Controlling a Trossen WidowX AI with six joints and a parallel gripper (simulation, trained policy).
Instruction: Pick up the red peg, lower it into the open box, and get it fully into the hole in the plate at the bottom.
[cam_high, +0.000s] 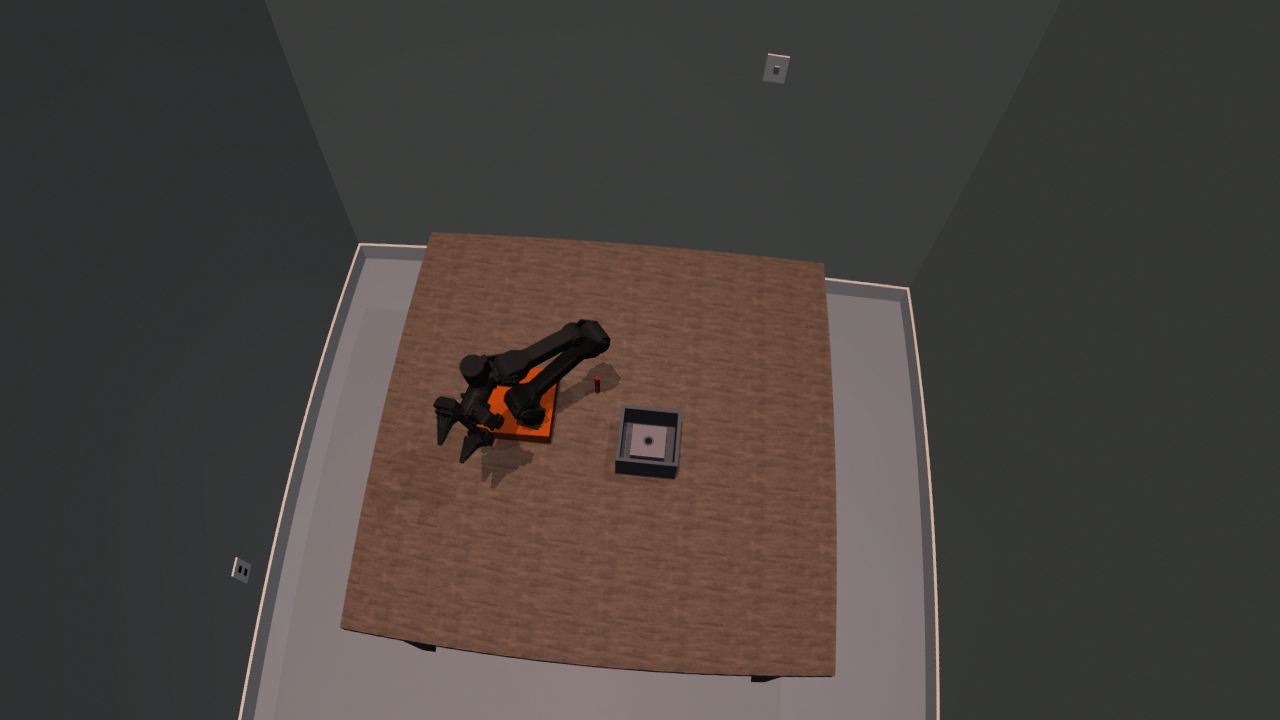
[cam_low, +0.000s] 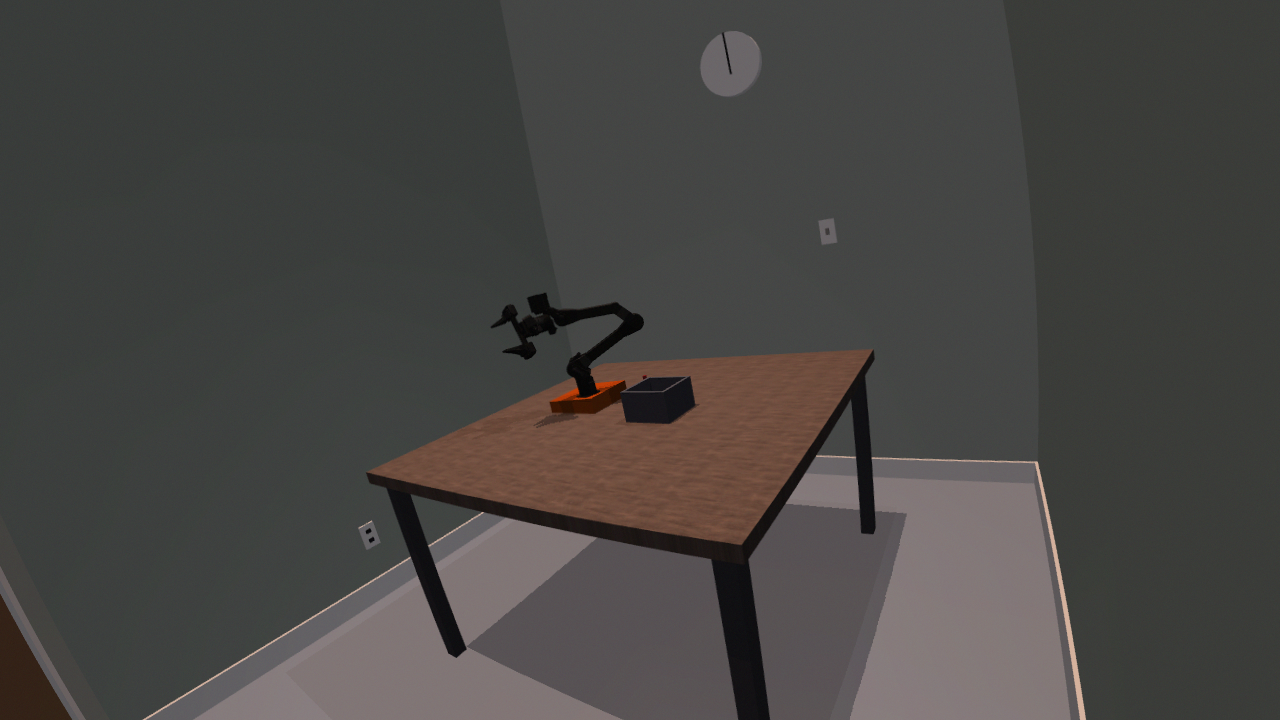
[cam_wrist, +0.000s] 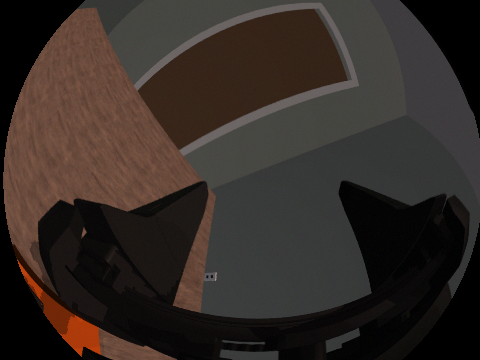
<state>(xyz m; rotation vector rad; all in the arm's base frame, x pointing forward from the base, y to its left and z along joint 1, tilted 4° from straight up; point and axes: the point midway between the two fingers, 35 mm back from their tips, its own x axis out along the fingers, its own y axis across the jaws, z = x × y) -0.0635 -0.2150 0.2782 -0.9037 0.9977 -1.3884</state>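
The red peg lies 220 mm ahead of my gripper tip, 410 mm to the left of it and 280 mm below it. Also, from my gripper tip: pale plate: 400 mm ahead, 280 mm to the left, 270 mm below; dark box: 400 mm ahead, 280 mm to the left, 290 mm below.
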